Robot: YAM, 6 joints.
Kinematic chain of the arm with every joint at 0, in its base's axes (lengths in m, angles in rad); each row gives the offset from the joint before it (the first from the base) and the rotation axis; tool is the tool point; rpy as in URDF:
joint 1: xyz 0 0 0.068 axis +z
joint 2: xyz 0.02 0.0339 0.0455 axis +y
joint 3: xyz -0.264 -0.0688 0 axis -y
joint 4: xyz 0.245 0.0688 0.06 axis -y
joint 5: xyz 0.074 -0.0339 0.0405 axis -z
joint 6: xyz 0.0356 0 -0.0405 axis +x
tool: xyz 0 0 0 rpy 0 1.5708 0
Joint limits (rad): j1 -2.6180..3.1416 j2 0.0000..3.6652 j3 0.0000..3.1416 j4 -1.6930..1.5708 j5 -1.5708..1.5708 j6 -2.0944..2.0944
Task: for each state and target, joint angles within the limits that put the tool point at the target. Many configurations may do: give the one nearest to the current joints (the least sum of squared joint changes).
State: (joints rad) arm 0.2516 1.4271 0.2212 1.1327 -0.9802 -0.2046
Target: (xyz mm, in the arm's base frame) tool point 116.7 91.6 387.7
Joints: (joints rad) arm 0.4614 0.8541 0.5923 1.3090 -1.0057 -0.2046
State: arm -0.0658 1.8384 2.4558 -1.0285 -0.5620 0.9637
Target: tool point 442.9 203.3 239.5
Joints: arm 0.3908 2.3087 2.1766 -1.0585 -0.5719 0.9637
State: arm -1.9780 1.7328 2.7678 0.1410 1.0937 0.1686
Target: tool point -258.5 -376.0 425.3
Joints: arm -2.1005 1.9903 2.0553 -0.1237 1.1931 0.1686
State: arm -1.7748 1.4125 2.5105 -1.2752 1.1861 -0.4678
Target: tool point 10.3 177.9 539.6
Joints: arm -1.8149 0.7667 2.4705 -1.6113 1.1861 -0.4678
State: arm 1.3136 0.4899 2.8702 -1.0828 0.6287 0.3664
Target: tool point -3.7 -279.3 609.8
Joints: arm 1.4878 0.8657 2.8761 -0.7429 0.5781 0.3664
